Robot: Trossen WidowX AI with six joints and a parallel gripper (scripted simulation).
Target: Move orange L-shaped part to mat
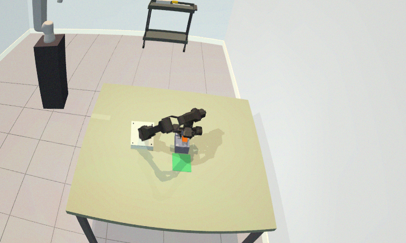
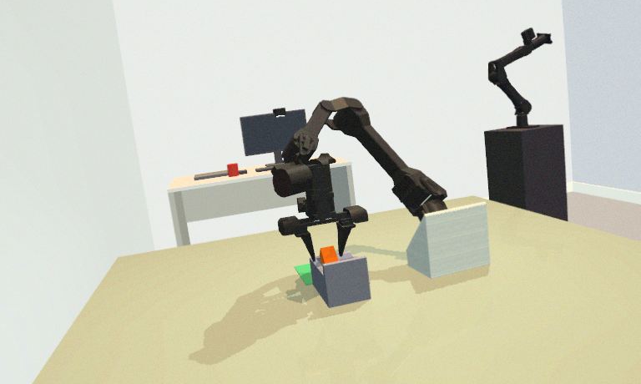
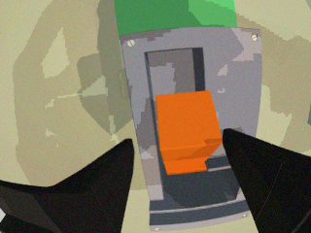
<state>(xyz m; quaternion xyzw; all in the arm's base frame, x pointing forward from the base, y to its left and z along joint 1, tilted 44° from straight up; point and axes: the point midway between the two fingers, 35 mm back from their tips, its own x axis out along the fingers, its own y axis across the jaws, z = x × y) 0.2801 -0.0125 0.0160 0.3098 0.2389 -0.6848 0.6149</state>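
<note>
The orange L-shaped part lies 40 mm to the left of my gripper tip, 30 mm below it and 20 mm behind it. The rest, counted from my gripper tip: green mat (140 mm to the right, 90 mm below, 40 mm behind).
</note>
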